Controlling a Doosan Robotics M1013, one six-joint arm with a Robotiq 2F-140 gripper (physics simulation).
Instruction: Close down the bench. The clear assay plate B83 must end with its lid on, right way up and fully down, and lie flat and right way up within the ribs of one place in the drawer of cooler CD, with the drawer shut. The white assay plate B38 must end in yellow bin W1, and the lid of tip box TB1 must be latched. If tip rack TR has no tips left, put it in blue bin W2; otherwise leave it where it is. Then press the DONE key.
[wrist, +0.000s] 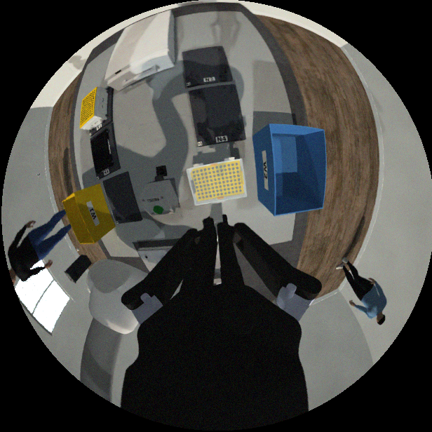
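My gripper (217, 210) is shut and empty, just below the near edge of the tip box. The tip box (218, 181) stands mid-bench, full of yellow tips, with hinges at its far side; a clear lid seems to lie over it, but whether it is latched cannot be told. A yellow-topped rack (89, 108) stands at the far left. Blue bin W2 (305, 172) is at the right, yellow bin W1 (102, 222) at the left. A white housing with a handle (142, 50) stands at the back left. A green key (158, 210) is on a grey console. Neither assay plate can be made out.
Dark nests N4 (217, 112) and N2 (206, 65) lie beyond the tip box. Another dark nest (122, 197) lies between W1 and the console (165, 192). A black-framed nest (103, 152) is farther left. A pale unit (150, 252) is partly hidden by the gripper's left linkage.
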